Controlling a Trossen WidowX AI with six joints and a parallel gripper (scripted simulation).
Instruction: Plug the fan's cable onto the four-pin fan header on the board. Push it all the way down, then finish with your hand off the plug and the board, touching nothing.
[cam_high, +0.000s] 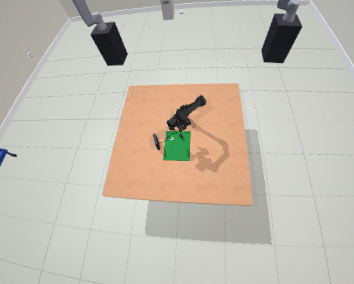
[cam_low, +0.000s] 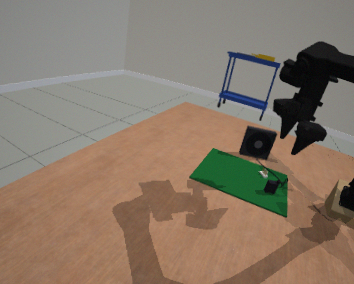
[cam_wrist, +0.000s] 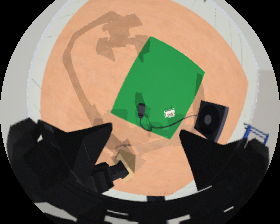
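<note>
Now: gripper tip 140 mm above the dark fan plug and 10 mm past it. From my gripper tip the other things lie so: black fan (210 mm to the right, 110 mm below, 80 mm ahead); white four-pin fan header (170 mm below, 90 mm to the right, 30 mm ahead); green board (180 mm below, 90 mm ahead, 30 mm to the right).
</note>
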